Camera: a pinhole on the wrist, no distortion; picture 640 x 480 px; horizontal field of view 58.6 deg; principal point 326.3 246.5 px. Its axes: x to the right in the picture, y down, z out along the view. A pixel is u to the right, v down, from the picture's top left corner.
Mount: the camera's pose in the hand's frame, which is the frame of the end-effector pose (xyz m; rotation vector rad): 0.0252 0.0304 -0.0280 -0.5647 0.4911 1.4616
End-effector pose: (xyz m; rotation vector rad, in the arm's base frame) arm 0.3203 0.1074 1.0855 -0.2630 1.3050 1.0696
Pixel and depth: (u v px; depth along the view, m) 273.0 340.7 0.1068
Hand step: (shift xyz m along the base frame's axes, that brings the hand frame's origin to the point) -0.0294 0.0914 0.0506
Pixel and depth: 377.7 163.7 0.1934
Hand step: -0.0564 0.1892 0.0575
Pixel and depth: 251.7 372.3 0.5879
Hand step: 0.0591 0.4468 0.3887
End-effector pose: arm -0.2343 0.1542 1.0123 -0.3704 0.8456 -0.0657
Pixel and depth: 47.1 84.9 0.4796
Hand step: 0.4464 0.2560 0.1552
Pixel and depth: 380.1 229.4 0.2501
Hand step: 0.1121 0.2315 0.0016
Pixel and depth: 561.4 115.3 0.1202
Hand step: 0.0485 0.1344 -0.0653
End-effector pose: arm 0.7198 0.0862 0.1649 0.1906 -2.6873 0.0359
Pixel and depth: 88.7 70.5 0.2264
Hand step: -0.1784 0.0741 -0.1538
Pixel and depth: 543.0 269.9 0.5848
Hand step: -0.1995 0.5500 -0.2564
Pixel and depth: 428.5 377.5 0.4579
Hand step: -0.0908 0.3770 -0.2802
